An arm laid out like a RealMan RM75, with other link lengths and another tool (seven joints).
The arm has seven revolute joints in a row. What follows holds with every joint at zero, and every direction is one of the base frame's.
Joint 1 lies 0.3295 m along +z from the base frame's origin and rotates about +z.
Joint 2 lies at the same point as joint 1 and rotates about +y.
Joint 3 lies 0.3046 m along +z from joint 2 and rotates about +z.
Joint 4 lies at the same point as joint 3 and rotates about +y.
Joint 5 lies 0.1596 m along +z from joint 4 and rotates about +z.
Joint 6 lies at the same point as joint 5 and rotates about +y.
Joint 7 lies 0.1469 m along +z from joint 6 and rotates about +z.
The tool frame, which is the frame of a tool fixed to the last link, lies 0.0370 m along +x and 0.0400 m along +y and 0.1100 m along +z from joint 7; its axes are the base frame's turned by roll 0.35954, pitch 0.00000 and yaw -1.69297 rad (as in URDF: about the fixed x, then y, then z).
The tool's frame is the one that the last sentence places.
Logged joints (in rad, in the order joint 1, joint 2, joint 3, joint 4, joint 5, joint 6, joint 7), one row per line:
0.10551, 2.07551, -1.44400, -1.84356, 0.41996, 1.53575, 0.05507
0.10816, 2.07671, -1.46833, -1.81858, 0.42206, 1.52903, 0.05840
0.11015, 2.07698, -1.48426, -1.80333, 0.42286, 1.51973, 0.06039
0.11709, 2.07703, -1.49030, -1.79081, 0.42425, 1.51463, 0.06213
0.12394, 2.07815, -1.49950, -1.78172, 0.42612, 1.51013, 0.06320
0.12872, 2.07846, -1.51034, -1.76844, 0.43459, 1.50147, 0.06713
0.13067, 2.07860, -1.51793, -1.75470, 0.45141, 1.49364, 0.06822
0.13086, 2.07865, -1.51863, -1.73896, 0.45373, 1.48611, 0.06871
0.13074, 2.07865, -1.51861, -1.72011, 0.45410, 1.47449, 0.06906
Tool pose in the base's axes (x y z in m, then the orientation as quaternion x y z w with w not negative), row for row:
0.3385, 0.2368, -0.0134, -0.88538, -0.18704, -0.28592, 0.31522
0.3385, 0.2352, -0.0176, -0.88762, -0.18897, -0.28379, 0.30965
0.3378, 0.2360, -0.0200, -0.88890, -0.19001, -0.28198, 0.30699
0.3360, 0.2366, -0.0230, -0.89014, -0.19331, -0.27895, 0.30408
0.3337, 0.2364, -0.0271, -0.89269, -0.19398, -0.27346, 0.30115
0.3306, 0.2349, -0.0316, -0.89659, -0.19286, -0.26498, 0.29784
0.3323, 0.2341, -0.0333, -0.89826, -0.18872, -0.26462, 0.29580
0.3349, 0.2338, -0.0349, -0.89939, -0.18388, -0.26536, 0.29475
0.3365, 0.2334, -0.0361, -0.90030, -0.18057, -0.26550, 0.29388
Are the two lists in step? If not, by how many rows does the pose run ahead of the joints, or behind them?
The pose runs 1 row ahead of the joints: the pose in row i belongs to the joints in row i + 1.
